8 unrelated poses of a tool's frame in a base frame.
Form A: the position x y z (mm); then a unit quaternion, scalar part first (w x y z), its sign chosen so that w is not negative.
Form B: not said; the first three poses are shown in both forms.
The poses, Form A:
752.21 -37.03 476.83 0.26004 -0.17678 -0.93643 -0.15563
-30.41 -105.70 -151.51 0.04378 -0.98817 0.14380 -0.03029
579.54 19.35 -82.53 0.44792 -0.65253 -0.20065 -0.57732
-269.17 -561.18 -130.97 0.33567 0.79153 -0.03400 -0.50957
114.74 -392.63 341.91 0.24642 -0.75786 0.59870 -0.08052
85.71 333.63 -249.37 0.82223 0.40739 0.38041 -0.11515
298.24 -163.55 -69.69 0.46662 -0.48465 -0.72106 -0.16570
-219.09 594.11 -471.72 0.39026 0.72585 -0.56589 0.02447
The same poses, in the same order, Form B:
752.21 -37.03 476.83 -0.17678 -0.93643 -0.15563 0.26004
-30.41 -105.70 -151.51 -0.98817 0.14380 -0.03029 0.04378
579.54 19.35 -82.53 -0.65253 -0.20065 -0.57732 0.44792
-269.17 -561.18 -130.97 0.79153 -0.03400 -0.50957 0.33567
114.74 -392.63 341.91 -0.75786 0.59870 -0.08052 0.24642
85.71 333.63 -249.37 0.40739 0.38041 -0.11515 0.82223
298.24 -163.55 -69.69 -0.48465 -0.72106 -0.16570 0.46662
-219.09 594.11 -471.72 0.72585 -0.56589 0.02447 0.39026

